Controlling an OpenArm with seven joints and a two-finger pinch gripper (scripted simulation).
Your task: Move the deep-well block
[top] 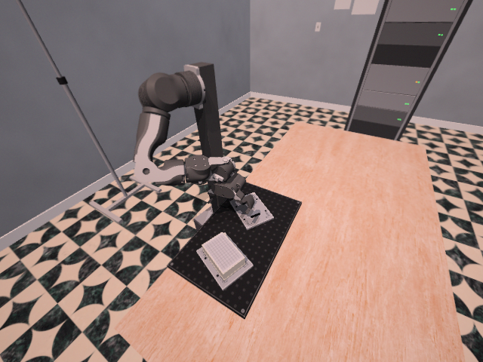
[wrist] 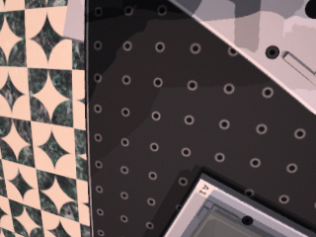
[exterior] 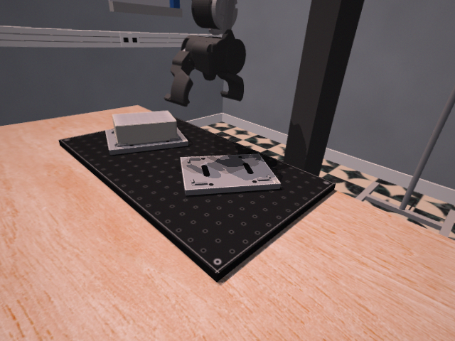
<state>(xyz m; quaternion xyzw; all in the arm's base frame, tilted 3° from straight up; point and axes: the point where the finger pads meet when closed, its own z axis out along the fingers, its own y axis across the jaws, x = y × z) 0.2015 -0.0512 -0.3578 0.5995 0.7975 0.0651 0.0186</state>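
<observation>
Right now the white deep-well block is 80 mm ahead of my hand, 130 mm to the right of it and 70 mm below it. Also, from my hand: plate nest N2: 10 mm ahead, 100 mm to the left, 100 mm below; then A1 mark: 20 mm ahead, 60 mm to the right, 90 mm below; then plate nest N1: 80 mm ahead, 130 mm to the right, 100 mm below.
</observation>
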